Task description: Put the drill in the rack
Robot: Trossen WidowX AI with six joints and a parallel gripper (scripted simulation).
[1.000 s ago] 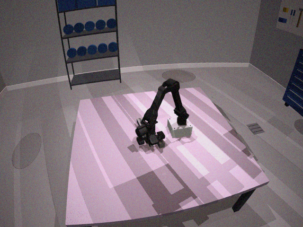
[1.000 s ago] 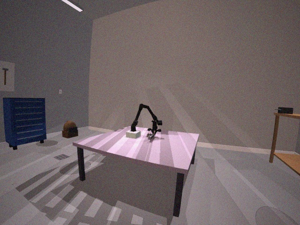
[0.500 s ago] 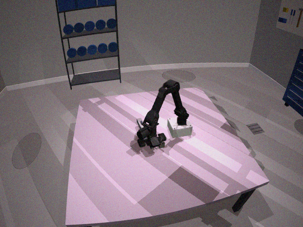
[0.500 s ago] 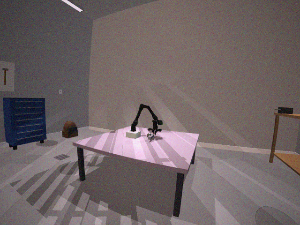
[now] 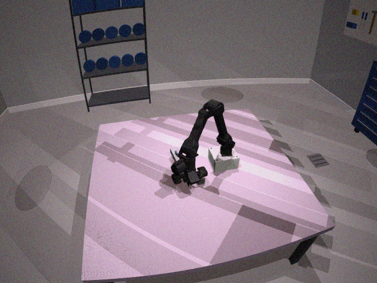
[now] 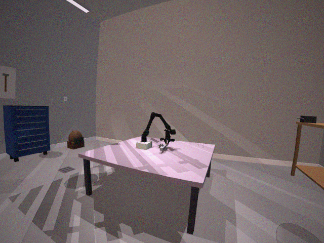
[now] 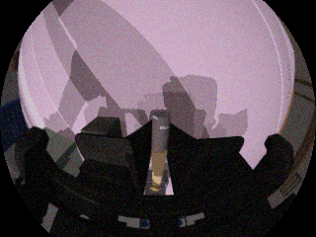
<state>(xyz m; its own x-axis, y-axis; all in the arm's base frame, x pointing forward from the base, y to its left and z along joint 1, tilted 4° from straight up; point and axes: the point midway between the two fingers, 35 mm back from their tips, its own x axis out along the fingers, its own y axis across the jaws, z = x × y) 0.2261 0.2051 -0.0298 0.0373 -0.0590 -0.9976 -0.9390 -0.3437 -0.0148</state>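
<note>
Right now the drill is 4 cm to the right of my gripper tip, 3 cm above it and 1 cm ahead of it. The rest, counted from my gripper tip: key: 22 cm to the right, 8 cm ahead, 3 cm above; then grey rack: 6 cm to the right, 6 cm behind.
</note>
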